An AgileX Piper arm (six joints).
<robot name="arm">
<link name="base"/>
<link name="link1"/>
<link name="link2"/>
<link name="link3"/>
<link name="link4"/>
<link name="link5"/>
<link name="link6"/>
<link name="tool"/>
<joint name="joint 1" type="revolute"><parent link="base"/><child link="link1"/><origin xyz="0.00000 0.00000 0.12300"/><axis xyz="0 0 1"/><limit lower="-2.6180" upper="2.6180"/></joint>
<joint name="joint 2" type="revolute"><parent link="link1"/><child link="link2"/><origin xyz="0.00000 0.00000 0.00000" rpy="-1.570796 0.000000 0.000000"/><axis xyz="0 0 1"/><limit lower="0.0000" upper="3.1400"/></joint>
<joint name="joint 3" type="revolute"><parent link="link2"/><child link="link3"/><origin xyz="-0.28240 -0.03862 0.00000"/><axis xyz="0 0 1"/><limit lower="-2.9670" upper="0.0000"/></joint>
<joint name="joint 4" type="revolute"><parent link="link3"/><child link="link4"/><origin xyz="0.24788 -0.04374 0.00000" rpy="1.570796 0.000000 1.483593"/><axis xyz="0 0 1"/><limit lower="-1.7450" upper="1.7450"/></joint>
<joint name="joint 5" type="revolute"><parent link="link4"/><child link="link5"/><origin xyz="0.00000 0.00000 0.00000" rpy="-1.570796 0.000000 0.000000"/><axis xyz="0 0 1"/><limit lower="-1.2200" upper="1.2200"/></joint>
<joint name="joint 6" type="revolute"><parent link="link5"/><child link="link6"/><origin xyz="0.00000 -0.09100 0.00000" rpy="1.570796 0.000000 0.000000"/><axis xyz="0 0 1"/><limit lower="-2.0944" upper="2.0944"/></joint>
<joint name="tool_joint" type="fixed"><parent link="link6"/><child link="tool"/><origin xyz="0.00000 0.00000 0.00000"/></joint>
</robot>
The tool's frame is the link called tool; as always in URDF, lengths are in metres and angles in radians.
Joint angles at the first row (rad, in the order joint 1, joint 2, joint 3, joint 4, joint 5, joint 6):
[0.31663 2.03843 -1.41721 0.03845 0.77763 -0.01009]
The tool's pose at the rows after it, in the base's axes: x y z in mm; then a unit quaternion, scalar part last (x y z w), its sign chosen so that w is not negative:
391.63 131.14 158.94 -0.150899 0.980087 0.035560 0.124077
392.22 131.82 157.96 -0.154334 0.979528 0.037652 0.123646
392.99 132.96 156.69 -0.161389 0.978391 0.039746 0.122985
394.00 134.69 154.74 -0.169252 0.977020 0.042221 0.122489
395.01 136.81 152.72 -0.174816 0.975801 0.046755 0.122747
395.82 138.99 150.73 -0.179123 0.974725 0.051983 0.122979
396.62 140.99 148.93 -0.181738 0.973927 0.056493 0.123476
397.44 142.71 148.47 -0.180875 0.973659 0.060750 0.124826
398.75 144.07 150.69 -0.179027 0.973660 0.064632 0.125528
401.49 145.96 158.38 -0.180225 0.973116 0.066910 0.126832
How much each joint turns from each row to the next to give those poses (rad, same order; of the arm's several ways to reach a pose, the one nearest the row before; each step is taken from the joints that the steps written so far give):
[0.00001 0.00655 -0.00217 0.00360 -0.00201 -0.00503]
[-0.00001 0.00409 -0.00268 0.00738 -0.00098 -0.01168]
[0.00072 0.00572 -0.00428 0.00854 -0.00036 -0.01906]
[0.00175 0.00804 -0.00528 0.00958 -0.00200 -0.02047]
[0.00193 0.00809 -0.00479 0.01443 -0.00449 -0.01886]
[0.00198 0.00753 -0.00391 0.01612 -0.00483 -0.01746]
[0.00198 0.00693 -0.00375 0.01350 -0.00483 -0.01242]
[0.00167 0.00412 -0.00456 0.01109 -0.00314 -0.00394]
[0.00060 0.00129 -0.01159 0.00879 0.00799 -0.00042]
[0.00126 -0.00207 -0.02962 0.00199 0.02847 0.00060]

